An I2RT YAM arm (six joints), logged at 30 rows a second.
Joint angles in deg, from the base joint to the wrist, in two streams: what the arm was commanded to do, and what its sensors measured. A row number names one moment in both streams.
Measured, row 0:
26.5 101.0 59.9 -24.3 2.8 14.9
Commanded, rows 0 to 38:
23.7 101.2 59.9 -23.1 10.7 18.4
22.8 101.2 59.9 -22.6 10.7 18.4
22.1 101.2 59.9 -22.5 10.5 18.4
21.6 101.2 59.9 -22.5 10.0 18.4
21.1 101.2 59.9 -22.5 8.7 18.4
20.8 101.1 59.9 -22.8 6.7 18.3
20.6 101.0 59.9 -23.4 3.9 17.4
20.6 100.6 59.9 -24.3 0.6 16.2
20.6 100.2 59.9 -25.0 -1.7 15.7
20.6 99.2 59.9 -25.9 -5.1 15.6
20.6 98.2 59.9 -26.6 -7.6 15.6
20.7 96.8 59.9 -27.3 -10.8 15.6
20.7 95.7 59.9 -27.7 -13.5 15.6
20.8 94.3 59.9 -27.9 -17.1 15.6
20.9 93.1 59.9 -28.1 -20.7 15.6
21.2 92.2 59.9 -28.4 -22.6 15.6
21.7 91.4 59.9 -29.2 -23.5 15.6
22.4 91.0 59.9 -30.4 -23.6 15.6
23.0 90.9 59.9 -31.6 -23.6 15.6
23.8 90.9 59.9 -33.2 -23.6 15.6
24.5 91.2 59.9 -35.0 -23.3 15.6
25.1 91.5 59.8 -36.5 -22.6 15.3
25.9 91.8 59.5 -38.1 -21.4 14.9
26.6 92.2 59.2 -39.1 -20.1 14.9
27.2 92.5 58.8 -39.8 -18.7 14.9
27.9 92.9 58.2 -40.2 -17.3 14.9
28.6 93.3 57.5 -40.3 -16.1 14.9
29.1 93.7 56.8 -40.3 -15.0 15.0
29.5 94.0 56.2 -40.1 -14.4 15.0
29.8 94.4 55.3 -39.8 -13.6 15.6
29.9 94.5 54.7 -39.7 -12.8 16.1
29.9 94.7 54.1 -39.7 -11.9 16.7
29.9 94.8 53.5 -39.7 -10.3 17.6
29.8 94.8 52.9 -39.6 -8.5 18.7
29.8 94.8 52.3 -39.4 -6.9 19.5
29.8 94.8 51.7 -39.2 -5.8 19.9
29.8 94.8 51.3 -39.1 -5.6 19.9
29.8 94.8 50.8 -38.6 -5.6 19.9
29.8 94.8 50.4 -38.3 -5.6 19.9
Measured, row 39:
29.5 94.3 51.6 -39.0 -9.1 18.1
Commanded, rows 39 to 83:
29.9 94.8 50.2 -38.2 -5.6 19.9
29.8 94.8 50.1 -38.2 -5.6 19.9
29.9 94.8 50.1 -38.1 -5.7 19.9
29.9 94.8 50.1 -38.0 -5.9 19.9
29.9 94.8 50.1 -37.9 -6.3 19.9
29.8 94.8 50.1 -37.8 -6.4 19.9
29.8 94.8 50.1 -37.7 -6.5 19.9
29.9 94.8 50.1 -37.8 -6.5 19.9
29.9 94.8 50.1 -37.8 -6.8 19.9
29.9 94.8 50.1 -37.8 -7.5 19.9
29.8 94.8 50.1 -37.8 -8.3 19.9
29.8 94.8 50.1 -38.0 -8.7 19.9
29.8 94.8 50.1 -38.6 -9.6 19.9
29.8 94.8 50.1 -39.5 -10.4 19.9
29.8 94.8 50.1 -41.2 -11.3 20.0
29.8 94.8 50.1 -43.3 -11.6 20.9
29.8 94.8 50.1 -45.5 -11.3 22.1
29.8 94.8 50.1 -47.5 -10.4 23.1
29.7 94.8 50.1 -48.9 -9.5 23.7
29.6 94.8 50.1 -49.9 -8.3 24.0
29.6 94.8 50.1 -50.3 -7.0 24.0
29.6 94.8 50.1 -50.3 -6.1 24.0
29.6 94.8 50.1 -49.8 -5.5 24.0
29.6 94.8 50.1 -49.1 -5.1 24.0
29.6 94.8 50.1 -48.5 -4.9 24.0
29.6 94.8 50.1 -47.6 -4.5 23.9
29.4 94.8 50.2 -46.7 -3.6 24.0
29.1 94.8 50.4 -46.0 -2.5 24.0
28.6 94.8 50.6 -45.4 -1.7 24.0
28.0 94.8 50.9 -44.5 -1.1 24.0
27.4 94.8 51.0 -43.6 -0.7 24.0
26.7 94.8 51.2 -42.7 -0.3 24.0
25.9 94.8 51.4 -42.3 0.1 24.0
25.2 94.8 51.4 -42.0 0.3 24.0
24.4 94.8 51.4 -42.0 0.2 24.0
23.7 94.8 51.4 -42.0 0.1 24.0
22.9 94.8 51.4 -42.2 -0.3 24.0
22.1 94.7 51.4 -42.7 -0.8 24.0
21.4 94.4 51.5 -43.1 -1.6 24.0
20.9 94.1 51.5 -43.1 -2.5 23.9
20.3 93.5 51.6 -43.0 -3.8 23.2
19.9 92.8 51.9 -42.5 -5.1 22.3
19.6 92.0 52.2 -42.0 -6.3 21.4
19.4 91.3 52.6 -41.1 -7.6 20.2
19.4 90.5 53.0 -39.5 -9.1 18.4
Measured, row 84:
20.2 93.5 50.7 -41.4 -4.6 22.4
